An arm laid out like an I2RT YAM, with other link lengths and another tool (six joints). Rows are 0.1 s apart.
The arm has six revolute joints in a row. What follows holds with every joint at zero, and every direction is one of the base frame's. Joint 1 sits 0.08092 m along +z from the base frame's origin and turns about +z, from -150 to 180 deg. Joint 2 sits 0.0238 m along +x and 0.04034 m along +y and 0.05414 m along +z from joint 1 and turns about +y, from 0 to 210 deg. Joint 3 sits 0.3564 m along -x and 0.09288 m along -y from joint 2 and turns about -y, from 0 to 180 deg. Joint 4 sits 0.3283 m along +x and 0.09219 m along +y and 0.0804 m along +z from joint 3 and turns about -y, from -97 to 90 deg. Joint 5 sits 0.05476 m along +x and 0.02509 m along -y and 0.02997 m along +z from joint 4 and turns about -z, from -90 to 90 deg. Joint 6 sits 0.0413 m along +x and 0.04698 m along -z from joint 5 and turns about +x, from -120 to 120 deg. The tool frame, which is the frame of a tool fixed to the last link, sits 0.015 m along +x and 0.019 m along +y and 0.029 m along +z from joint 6; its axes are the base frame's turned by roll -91.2, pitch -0.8 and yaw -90 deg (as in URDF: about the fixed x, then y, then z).
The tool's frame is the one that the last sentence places.
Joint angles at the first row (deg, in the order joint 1, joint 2, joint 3, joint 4, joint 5, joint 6):
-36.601 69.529 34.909 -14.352 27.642 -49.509
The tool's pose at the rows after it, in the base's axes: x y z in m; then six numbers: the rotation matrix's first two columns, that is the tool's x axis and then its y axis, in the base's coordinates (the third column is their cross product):
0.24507, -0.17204, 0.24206, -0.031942, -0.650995, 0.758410, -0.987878, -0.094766, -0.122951
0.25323, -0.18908, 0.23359, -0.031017, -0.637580, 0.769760, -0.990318, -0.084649, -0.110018
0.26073, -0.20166, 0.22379, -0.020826, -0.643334, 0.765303, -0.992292, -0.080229, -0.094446
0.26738, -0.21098, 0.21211, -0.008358, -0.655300, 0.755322, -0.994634, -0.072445, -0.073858
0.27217, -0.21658, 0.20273, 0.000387, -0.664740, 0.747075, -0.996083, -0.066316, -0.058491
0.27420, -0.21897, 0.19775, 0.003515, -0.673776, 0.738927, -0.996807, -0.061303, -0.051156
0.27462, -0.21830, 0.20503, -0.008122, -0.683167, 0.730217, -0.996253, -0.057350, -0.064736
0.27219, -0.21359, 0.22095, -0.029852, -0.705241, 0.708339, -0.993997, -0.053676, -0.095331
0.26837, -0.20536, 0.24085, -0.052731, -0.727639, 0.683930, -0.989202, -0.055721, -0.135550
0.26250, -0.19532, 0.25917, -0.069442, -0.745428, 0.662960, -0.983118, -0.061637, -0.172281
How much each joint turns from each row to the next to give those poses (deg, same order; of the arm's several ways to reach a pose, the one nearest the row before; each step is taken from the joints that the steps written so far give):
-1.878 2.961 0.203 5.113 1.078 -2.550
-1.439 3.838 0.977 3.709 0.337 -1.537
-0.901 3.612 1.062 1.934 -0.282 -0.786
-0.447 3.434 0.902 1.070 0.052 -0.170
-0.141 2.478 0.588 0.671 0.165 0.082
-0.083 1.231 0.321 -0.046 -0.054 0.304
0.005 -0.788 0.757 -1.920 -0.676 0.921
-0.021 -2.374 1.029 -4.135 -1.844 1.766
0.187 -3.189 1.002 -4.515 -2.304 1.839
0.237 -3.374 0.582 -3.916 -2.122 1.374

